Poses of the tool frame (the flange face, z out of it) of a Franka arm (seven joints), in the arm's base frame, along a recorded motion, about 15 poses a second.
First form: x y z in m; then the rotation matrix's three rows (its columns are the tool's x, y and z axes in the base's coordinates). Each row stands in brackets.
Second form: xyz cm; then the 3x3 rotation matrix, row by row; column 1 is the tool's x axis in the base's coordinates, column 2 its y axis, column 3 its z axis. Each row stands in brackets. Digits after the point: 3 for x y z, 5 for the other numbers.
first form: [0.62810, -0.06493, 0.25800], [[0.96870, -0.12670, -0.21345], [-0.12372, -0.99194, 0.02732], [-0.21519, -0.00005, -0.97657]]
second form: [62.810, -6.493, 25.800], [[0.96870, -0.12670, -0.21345], [-0.12372, -0.99194, 0.02732], [-0.21519, -0.00005, -0.97657]]
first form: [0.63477, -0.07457, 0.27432], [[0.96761, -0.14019, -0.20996], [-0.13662, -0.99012, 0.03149], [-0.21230, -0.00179, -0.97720]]
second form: [63.477, -7.457, 27.432], [[0.96761, -0.14019, -0.20996], [-0.13662, -0.99012, 0.03149], [-0.21230, -0.00179, -0.97720]]
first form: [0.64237, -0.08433, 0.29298], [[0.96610, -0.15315, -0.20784], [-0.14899, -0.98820, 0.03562], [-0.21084, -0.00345, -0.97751]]
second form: [64.237, -8.433, 29.298], [[0.96610, -0.15315, -0.20784], [-0.14899, -0.98820, 0.03562], [-0.21084, -0.00345, -0.97751]]
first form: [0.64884, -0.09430, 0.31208], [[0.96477, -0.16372, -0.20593], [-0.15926, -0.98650, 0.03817], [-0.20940, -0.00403, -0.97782]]
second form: [64.884, -9.430, 31.208], [[0.96477, -0.16372, -0.20593], [-0.15926, -0.98650, 0.03817], [-0.20940, -0.00403, -0.97782]]
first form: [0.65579, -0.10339, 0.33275], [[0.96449, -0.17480, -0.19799], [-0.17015, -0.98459, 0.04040], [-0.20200, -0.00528, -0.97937]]
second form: [65.579, -10.339, 33.275], [[0.96449, -0.17480, -0.19799], [-0.17015, -0.98459, 0.04040], [-0.20200, -0.00528, -0.97937]]
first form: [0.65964, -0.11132, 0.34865], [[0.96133, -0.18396, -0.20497], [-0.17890, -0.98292, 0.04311], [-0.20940, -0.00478, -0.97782]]
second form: [65.964, -11.132, 34.865], [[0.96133, -0.18396, -0.20497], [-0.17890, -0.98292, 0.04311], [-0.20940, -0.00478, -0.97782]]
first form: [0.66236, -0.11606, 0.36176], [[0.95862, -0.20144, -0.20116], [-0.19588, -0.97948, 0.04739], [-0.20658, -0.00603, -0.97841]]
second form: [66.236, -11.606, 36.176], [[0.95862, -0.20144, -0.20116], [-0.19588, -0.97948, 0.04739], [-0.20658, -0.00603, -0.97841]]
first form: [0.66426, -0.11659, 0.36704], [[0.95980, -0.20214, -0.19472], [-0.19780, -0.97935, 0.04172], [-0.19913, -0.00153, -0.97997]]
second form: [66.426, -11.659, 36.704], [[0.95980, -0.20214, -0.19472], [-0.19780, -0.97935, 0.04172], [-0.19913, -0.00153, -0.97997]]
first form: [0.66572, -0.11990, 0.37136], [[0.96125, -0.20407, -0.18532], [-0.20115, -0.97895, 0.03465], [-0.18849, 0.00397, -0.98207]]
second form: [66.572, -11.990, 37.136], [[0.96125, -0.20407, -0.18532], [-0.20115, -0.97895, 0.03465], [-0.18849, 0.00397, -0.98207]]
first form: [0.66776, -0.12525, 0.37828], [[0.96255, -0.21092, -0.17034], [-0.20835, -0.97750, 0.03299], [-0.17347, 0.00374, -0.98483]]
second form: [66.776, -12.525, 37.828], [[0.96255, -0.21092, -0.17034], [-0.20835, -0.97750, 0.03299], [-0.17347, 0.00374, -0.98483]]
